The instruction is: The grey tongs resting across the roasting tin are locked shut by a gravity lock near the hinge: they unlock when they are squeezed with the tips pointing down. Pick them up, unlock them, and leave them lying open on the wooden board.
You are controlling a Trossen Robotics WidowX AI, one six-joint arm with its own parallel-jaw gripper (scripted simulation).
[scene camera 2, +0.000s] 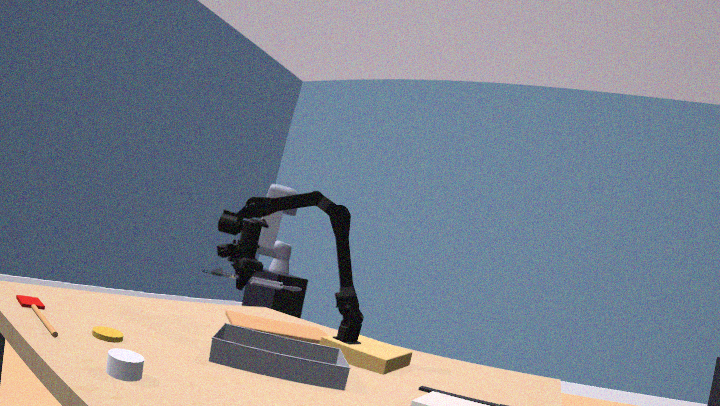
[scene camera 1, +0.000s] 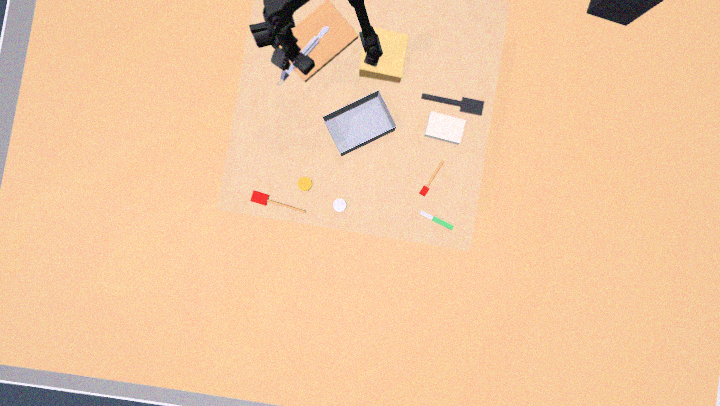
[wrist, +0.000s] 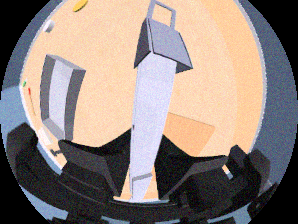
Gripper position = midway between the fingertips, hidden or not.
Observation:
In view: my gripper [scene camera 2: 238, 289], a white block [scene camera 1: 449, 129] and a white cylinder [scene camera 2: 126, 365].
My gripper shows as well in scene camera 1 [scene camera 1: 299, 68] and in the wrist view [wrist: 145, 129].

